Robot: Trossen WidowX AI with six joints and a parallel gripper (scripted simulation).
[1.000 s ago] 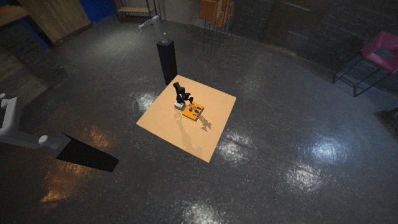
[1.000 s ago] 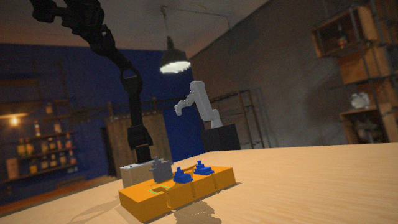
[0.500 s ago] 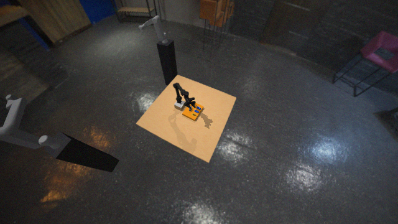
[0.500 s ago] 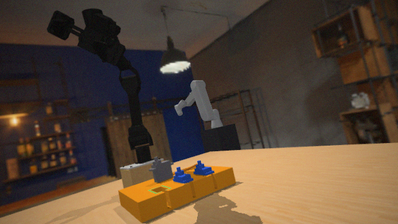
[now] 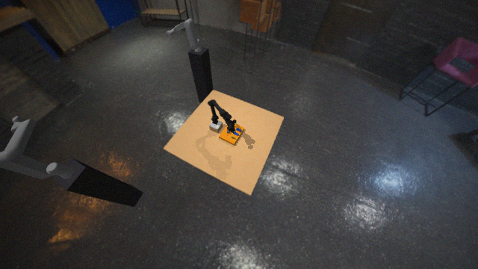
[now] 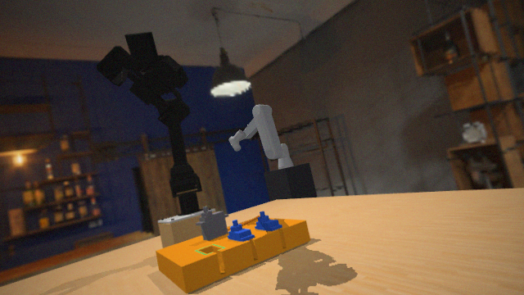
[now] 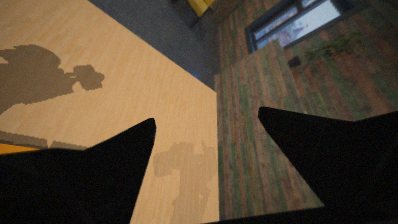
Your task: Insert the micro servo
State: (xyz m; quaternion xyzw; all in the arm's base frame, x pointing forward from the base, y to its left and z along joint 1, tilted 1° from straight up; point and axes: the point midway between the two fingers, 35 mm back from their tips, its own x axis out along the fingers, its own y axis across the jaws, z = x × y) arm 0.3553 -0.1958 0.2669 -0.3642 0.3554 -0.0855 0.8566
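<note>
Now: the orange deck 330 mm below my gripper tip, 180 mm to the left of it and 150 mm behind it.
</note>
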